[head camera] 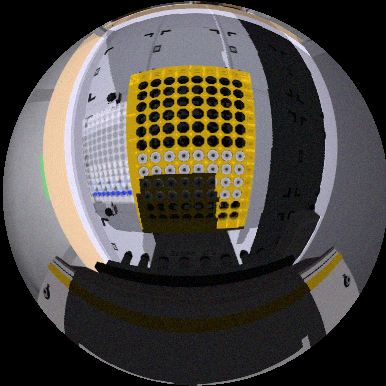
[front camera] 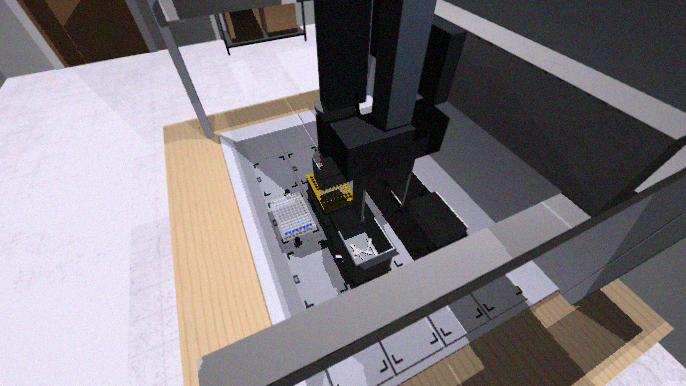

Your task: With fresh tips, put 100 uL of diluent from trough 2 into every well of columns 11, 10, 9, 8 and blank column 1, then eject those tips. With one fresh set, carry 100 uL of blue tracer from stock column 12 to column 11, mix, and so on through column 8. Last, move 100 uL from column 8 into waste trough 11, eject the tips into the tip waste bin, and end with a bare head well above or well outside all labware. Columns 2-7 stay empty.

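Observation:
The yellow tip rack (front camera: pixel 349 191) (head camera: pixel 252 125) has several rows of tips between empty holes. The pipetting head (front camera: pixel 330 171) is low over or beside the rack; its dark nozzles (head camera: pixel 205 261) look bare in the head view. The clear well plate (front camera: pixel 292 212) (head camera: pixel 106 145) shows a strong blue stock column (front camera: pixel 298 230) (head camera: pixel 112 193) and faint bluish wells beside it in the head view. The tip waste bin (front camera: pixel 391 253) holds loose white tips (front camera: pixel 363 248). The parked plate gripper (front camera: pixel 383 212) hangs with its fingers apart, nothing seen between them. The trough liquids cannot be made out.
A dark block (front camera: pixel 440 218) (head camera: pixel 306 229) stands on the right of the deck. Black clamps (head camera: pixel 111 97) stand at the plate's ends. The grey front frame bar (front camera: pixel 350 310) crosses the front view. A dark shadow covers part of the rack.

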